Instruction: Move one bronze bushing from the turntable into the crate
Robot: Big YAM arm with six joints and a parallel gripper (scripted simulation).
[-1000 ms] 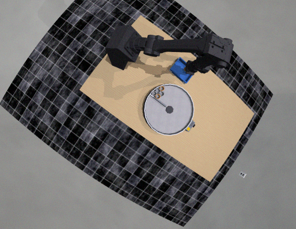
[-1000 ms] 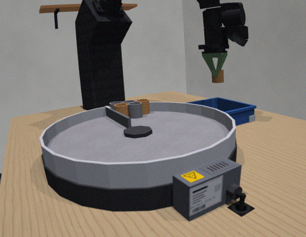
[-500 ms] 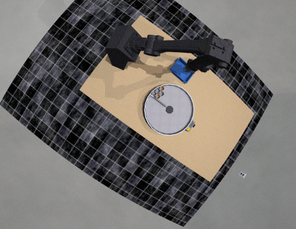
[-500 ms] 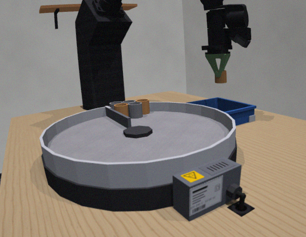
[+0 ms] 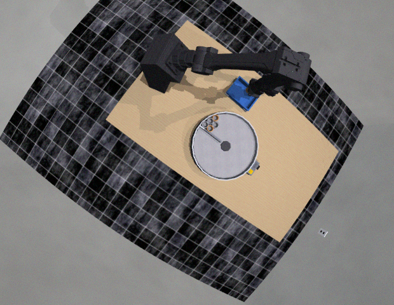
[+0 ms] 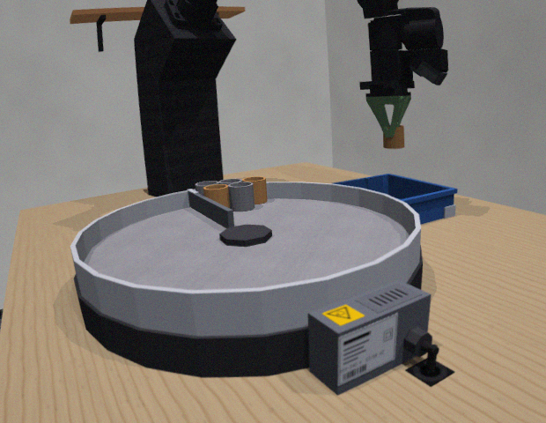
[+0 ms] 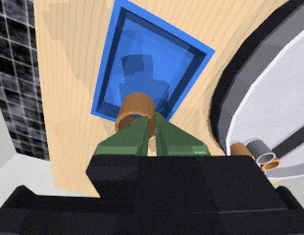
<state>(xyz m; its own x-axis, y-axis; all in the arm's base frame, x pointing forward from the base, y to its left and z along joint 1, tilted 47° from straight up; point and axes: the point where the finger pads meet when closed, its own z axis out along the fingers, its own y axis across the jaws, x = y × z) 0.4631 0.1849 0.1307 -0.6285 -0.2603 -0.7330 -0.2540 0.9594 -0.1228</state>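
My gripper is now 13 cm above the blue crate, 1 cm to the right of it and 1 cm past it.
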